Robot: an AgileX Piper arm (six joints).
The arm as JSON. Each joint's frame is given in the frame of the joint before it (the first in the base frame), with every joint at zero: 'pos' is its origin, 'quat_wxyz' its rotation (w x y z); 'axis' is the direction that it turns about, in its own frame. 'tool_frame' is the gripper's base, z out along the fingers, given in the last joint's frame.
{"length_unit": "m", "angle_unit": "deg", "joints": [
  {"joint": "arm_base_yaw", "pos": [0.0, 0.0, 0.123], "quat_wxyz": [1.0, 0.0, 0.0, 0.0], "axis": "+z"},
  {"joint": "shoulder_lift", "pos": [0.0, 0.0, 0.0], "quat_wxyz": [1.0, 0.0, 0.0, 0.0], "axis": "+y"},
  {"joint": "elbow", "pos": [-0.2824, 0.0, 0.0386], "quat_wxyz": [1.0, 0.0, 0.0, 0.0], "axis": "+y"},
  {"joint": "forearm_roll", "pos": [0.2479, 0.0, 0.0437], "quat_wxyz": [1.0, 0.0, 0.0, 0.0], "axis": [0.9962, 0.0, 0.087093]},
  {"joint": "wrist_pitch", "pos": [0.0, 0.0, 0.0], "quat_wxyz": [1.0, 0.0, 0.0, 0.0], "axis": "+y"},
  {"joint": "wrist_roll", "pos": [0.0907, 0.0, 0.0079], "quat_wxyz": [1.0, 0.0, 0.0, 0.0], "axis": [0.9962, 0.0, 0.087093]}
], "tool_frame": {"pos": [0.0, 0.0, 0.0], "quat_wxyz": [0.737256, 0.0, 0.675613, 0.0]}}
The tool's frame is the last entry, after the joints.
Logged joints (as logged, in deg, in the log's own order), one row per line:
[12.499 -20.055 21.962 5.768 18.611 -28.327]
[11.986 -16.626 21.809 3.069 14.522 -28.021]
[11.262 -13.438 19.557 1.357 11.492 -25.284]
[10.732 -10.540 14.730 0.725 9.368 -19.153]
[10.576 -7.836 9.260 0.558 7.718 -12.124]
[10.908 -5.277 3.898 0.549 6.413 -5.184]
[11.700 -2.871 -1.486 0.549 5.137 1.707]
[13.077 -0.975 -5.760 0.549 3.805 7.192]
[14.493 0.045 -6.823 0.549 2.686 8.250]
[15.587 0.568 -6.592 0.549 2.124 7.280]
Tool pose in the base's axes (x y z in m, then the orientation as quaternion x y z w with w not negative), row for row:
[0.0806 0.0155 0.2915 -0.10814 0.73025 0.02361 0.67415]
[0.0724 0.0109 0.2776 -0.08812 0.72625 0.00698 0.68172]
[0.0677 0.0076 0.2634 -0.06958 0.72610 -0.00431 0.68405]
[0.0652 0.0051 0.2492 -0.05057 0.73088 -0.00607 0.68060]
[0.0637 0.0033 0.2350 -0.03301 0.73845 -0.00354 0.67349]
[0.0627 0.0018 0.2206 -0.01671 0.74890 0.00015 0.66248]
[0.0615 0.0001 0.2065 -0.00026 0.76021 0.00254 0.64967]
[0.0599 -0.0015 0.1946 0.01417 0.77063 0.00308 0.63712]
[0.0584 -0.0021 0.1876 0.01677 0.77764 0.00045 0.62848]
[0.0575 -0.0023 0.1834 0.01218 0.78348 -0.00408 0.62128]
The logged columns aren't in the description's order. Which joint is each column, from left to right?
Columns, left to right: wrist_pitch, elbow, forearm_roll, arm_base_yaw, shoulder_lift, wrist_roll.
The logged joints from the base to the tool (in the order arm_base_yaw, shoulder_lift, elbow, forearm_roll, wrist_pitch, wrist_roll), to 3 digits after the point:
[5.768 18.611 -20.055 21.962 12.499 -28.327]
[3.069 14.522 -16.626 21.809 11.986 -28.021]
[1.357 11.492 -13.438 19.557 11.262 -25.284]
[0.725 9.368 -10.540 14.730 10.732 -19.153]
[0.558 7.718 -7.836 9.260 10.576 -12.124]
[0.549 6.413 -5.277 3.898 10.908 -5.184]
[0.549 5.137 -2.871 -1.486 11.700 1.707]
[0.549 3.805 -0.975 -5.760 13.077 7.192]
[0.549 2.686 0.045 -6.823 14.493 8.250]
[0.549 2.124 0.568 -6.592 15.587 7.280]

